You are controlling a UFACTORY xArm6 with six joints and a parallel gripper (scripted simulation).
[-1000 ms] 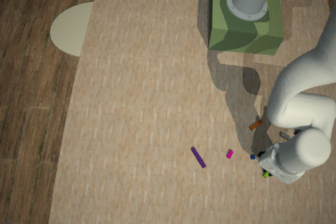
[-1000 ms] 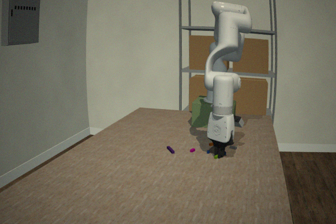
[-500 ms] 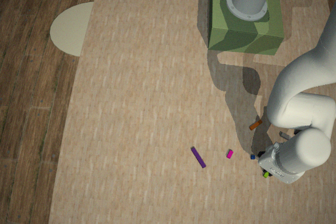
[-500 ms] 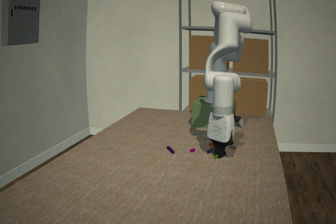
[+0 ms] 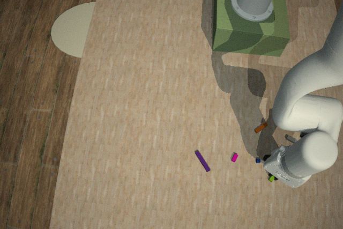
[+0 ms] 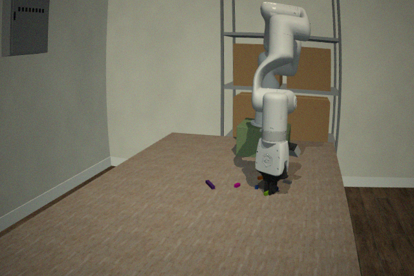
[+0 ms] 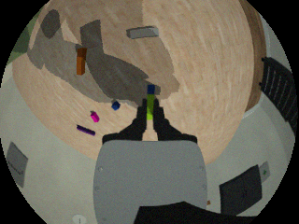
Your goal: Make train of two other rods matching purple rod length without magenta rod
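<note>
The lime rod is 20 mm below my hand. The rest, counted from my hand: grey rod: 90 mm behind, 50 mm to the left, 20 mm below; magenta rod: 110 mm to the right, 40 mm behind, 20 mm below; orange rod: 130 mm behind, 30 mm to the right, 20 mm below.
</note>
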